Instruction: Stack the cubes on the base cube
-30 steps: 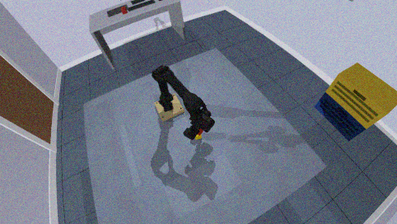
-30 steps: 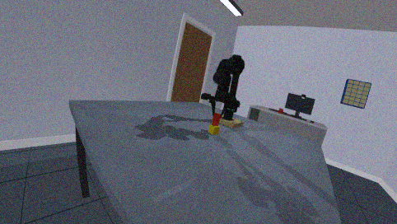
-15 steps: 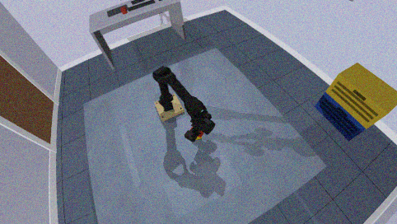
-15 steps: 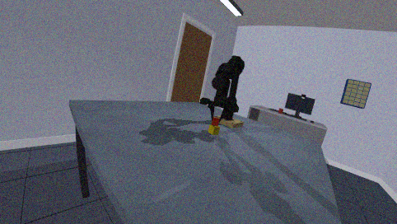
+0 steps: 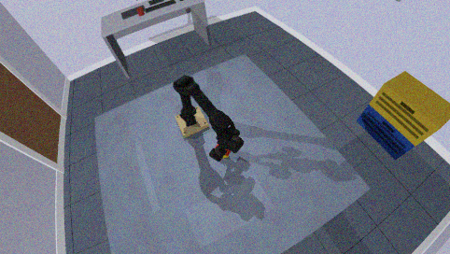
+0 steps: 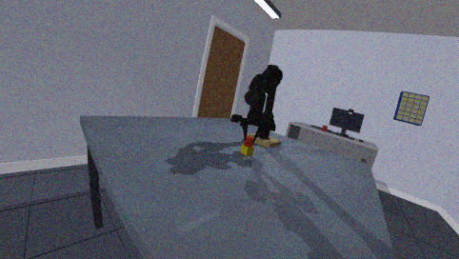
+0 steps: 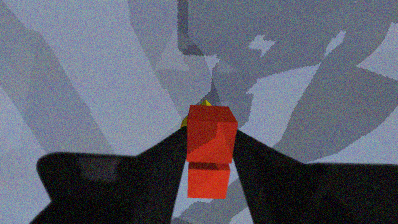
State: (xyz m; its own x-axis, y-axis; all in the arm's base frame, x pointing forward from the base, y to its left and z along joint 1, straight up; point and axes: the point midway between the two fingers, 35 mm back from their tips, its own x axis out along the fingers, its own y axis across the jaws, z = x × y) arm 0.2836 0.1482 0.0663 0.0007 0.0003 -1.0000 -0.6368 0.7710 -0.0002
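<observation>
Right now the red cube is right at my gripper tip. The rest, counted from my gripper tip: yellow cube 10 mm behind, 10 mm to the right, 40 mm below.
</observation>
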